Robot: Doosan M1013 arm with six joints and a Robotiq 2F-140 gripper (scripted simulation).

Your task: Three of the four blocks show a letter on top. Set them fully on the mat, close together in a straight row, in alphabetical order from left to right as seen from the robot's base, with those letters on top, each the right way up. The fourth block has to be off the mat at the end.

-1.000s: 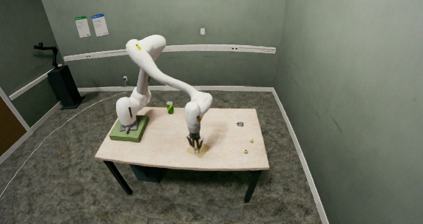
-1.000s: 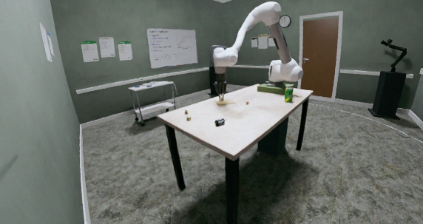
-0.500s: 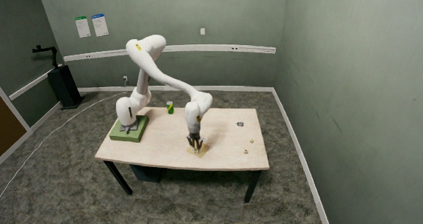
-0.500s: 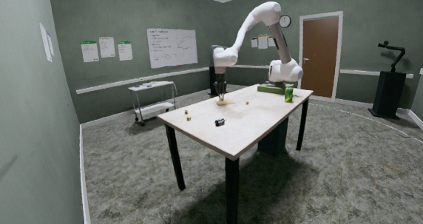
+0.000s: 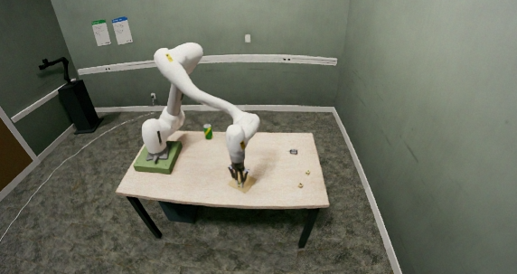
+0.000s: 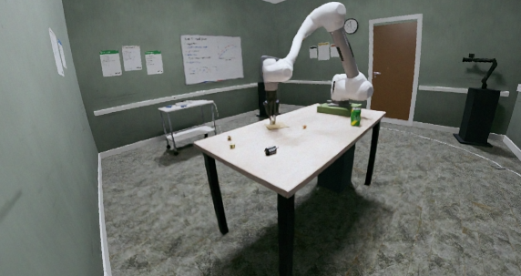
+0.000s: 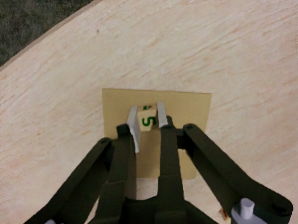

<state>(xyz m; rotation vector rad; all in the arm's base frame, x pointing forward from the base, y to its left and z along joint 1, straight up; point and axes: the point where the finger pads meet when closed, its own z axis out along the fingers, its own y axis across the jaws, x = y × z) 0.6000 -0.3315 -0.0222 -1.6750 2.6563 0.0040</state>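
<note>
The tan mat is 40 mm to the left of my hand, 40 mm below it and 20 mm ahead of it. The rest, counted from my hand: black object: 410 mm ahead, 260 mm to the left, 20 mm below; can: 540 mm to the left, 220 mm behind, 30 mm above.
</note>
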